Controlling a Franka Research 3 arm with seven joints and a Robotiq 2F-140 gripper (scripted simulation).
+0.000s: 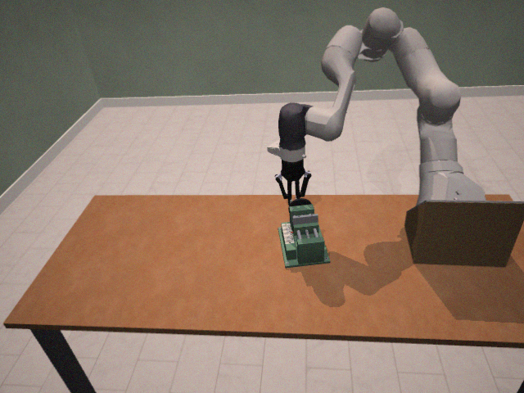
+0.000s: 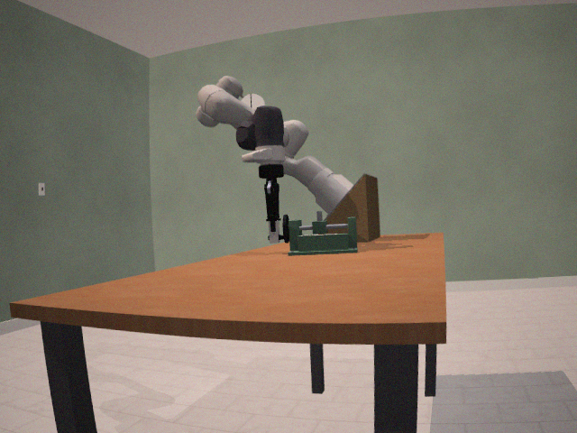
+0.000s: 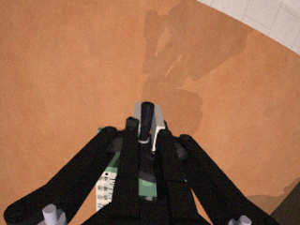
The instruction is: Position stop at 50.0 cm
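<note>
Now: the black handwheel 10 mm behind my hand, 20 mm to the left of it and 10 mm below it. Round my hand: sliding stop block (20 mm behind, 140 mm to the left, 20 mm above).
</note>
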